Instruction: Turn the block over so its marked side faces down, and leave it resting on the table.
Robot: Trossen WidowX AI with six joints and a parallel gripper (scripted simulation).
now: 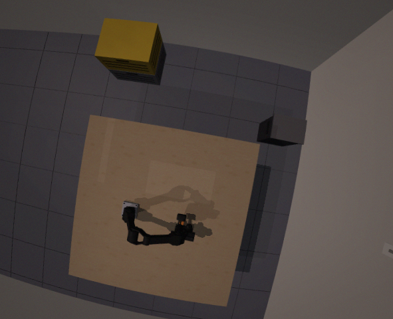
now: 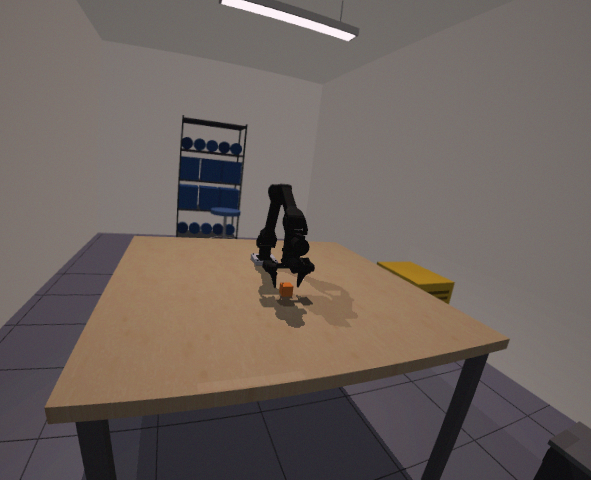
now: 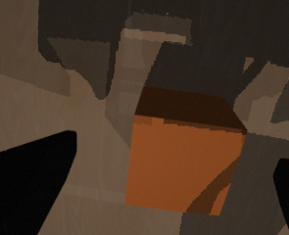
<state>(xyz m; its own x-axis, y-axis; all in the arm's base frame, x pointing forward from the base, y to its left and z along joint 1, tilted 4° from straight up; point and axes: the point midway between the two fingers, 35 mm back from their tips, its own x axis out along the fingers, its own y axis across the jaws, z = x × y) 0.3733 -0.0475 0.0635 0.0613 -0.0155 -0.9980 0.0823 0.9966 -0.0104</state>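
The block lies 1 cm below my gripper tip and 1 cm behind it.
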